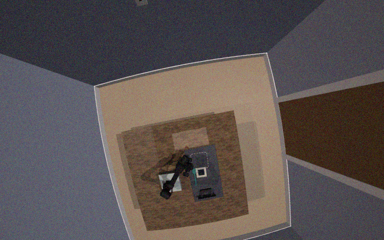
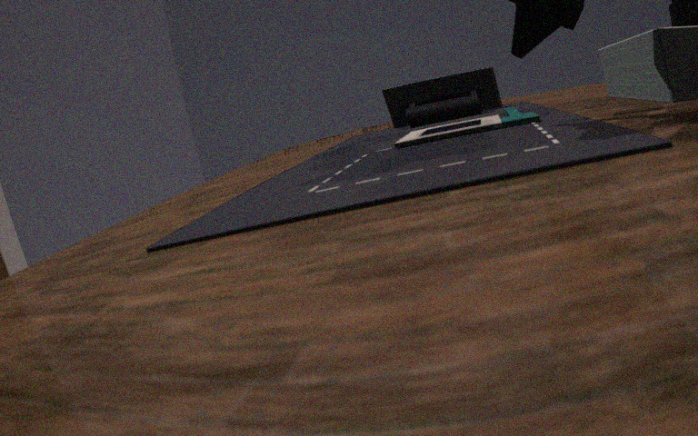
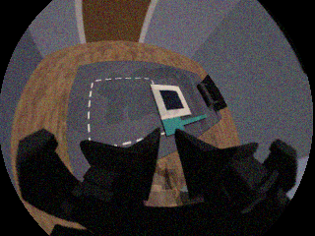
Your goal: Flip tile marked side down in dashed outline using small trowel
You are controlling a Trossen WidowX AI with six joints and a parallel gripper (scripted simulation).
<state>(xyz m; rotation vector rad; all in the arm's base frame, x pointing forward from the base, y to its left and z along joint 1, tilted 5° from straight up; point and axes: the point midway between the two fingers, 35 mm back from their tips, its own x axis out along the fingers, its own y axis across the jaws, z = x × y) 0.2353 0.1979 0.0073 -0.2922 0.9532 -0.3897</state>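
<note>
Now: gripper tip 3 cm short of the teal-handled trowel, 11 cm to the left of it and 7 cm above it. Also, from my gripper tip: tile (10 cm ahead, 8 cm to the right, 7 cm below).
</note>
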